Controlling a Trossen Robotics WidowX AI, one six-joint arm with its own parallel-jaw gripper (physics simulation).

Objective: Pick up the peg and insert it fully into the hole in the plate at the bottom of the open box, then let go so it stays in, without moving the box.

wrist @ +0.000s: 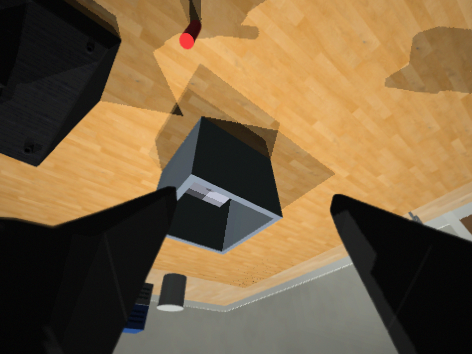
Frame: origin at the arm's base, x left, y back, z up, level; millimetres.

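Where they show: gripper, fingertip midpoint: [254,198].
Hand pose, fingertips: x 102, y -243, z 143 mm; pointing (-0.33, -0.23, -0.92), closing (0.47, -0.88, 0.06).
Note:
Each offset is from my fingertips to the centre of the thing.
The peg @(dx +4, dy +64, dz -211 mm) [192,35] is a red cylinder with a bright round end. It stands on the wooden floor near the top of the wrist view, beyond the box. The open box @(dx -200, dy -61, dz -182 mm) [230,167] is dark grey with a lighter rim and stands in the middle of the view. Part of the pale plate @(dx -200, dy -61, dz -216 mm) [216,198] shows inside it; the hole is not clearly visible. My gripper [254,198] is open and empty, its two fingers wide apart at the lower left and lower right. The left fingertip covers a corner of the box's rim. The peg is well away from the fingers.
A large black block-like body [55,85] fills the upper left. A dark cylinder with a white end [173,292] and a blue and black object [138,316] show in the background at the lower left. A grey wall [280,320] is behind them. Shadows lie across the floor around the box.

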